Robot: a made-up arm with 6 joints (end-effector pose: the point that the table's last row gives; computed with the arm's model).
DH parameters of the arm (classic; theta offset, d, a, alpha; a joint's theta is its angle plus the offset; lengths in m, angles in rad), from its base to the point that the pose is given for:
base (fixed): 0 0.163 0 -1.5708
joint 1: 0 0.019 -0.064 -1.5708
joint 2: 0 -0.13 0.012 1.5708
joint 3: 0 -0.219 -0.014 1.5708
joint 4: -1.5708 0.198 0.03 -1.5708
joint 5: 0 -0.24 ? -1.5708
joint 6: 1.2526 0 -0.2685 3.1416
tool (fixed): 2.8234 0.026 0 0
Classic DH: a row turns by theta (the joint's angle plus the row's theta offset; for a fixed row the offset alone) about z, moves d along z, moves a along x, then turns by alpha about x.
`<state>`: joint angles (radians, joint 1 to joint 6).
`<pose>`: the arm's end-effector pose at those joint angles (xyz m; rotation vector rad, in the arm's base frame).
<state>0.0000 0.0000 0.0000 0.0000 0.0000 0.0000</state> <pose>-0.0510 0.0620 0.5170 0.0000 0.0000 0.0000</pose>
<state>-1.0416 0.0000 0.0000 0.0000 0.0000 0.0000</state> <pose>-0.3313 0.0620 0.2977 0.0000 -1.0416 0.0000</pose>
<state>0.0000 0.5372 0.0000 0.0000 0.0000 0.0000</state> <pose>-0.0308 0.0493 0.5170 0.0000 0.0000 -0.5372</pose>
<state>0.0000 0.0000 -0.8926 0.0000 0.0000 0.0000</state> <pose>-0.2258 0.0620 0.4343 0.0000 -0.8926 0.0000</pose>
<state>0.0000 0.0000 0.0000 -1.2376 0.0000 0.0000</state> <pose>0.1865 -0.1285 0.5170 0.0000 0.0000 -1.2376</pose>
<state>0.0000 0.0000 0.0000 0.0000 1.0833 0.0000</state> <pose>-0.0510 -0.1162 0.7612 1.0833 0.0000 0.0000</pose>
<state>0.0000 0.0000 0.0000 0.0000 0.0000 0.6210</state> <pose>-0.0497 -0.1021 0.5170 0.0000 0.0000 -0.6210</pose>
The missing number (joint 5, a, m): -0.208
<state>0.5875 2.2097 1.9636 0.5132 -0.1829 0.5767</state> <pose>-0.1783 -0.0868 0.4043 1.4416 1.3998 -1.9412</pose>
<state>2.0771 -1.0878 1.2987 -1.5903 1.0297 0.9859</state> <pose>0.1051 0.1421 -0.1403 -1.6116 1.5378 -0.5758</pose>
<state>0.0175 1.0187 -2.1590 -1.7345 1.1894 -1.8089</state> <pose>-0.2521 0.5892 0.0865 1.6177 2.4182 0.0672</pose>
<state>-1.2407 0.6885 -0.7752 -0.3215 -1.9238 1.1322</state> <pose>-0.3010 -0.0410 -0.0753 0.4381 0.6635 2.8130</pose>
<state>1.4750 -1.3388 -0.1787 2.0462 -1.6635 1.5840</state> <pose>0.4063 -0.0383 -0.0926 1.8188 -0.3085 -0.0929</pose>
